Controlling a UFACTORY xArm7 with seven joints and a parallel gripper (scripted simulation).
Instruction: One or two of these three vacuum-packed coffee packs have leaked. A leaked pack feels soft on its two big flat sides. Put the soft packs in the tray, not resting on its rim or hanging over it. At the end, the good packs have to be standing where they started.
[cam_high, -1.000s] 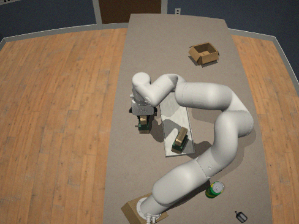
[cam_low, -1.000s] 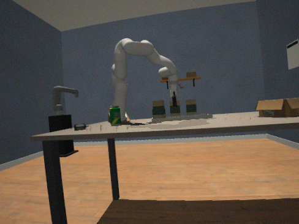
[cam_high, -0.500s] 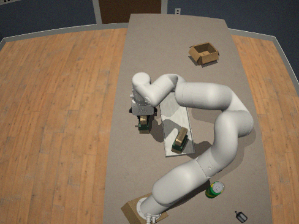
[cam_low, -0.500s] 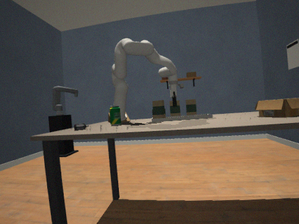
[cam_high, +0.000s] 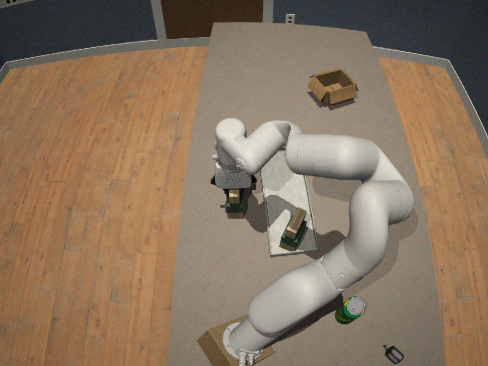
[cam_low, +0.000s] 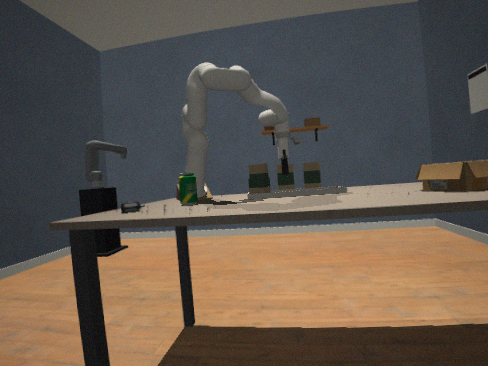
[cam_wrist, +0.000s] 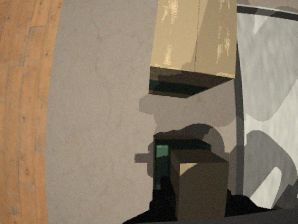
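The tray lies 30 mm ahead of my hand, 170 mm to the right of it and 100 mm below it. From my hand the other things lie so: cardboard box: 550 mm ahead, 400 mm to the right, 70 mm below; green can: 380 mm behind, 340 mm to the right, 50 mm below; small dark object: 530 mm behind, 490 mm to the right, 90 mm below.
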